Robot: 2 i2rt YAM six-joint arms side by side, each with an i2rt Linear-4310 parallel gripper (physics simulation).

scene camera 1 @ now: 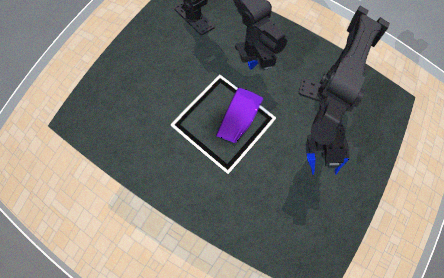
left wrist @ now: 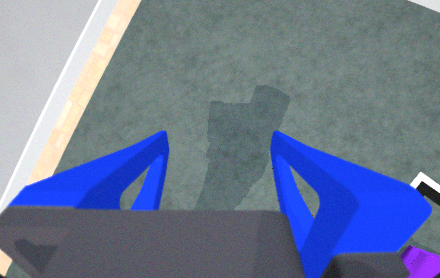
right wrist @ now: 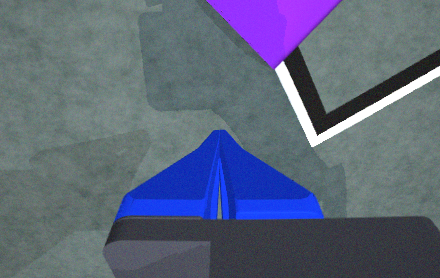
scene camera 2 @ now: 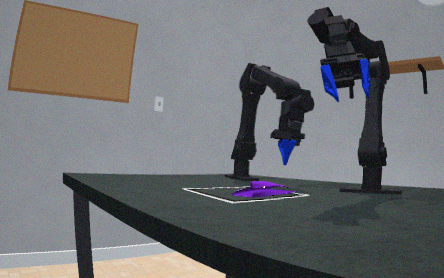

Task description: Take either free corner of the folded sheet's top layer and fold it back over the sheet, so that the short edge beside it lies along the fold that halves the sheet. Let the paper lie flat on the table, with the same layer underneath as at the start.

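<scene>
The folded purple sheet lies askew over the right part of a black-and-white square outline and covers part of its upper right side. In scene camera 2 its layers bulge and stand a little apart. Part of the sheet also shows in the left wrist view and the right wrist view. My right gripper is shut and empty, above the table near the sheet's upper end in scene camera 1. My left gripper is open and empty, high up and well to the right of the sheet.
The dark table carries both arm bases, behind the sheet in scene camera 2. The left arm's shadow falls on the table below its gripper. A brown board hangs on the wall, and a wooden shelf shows behind the left arm.
</scene>
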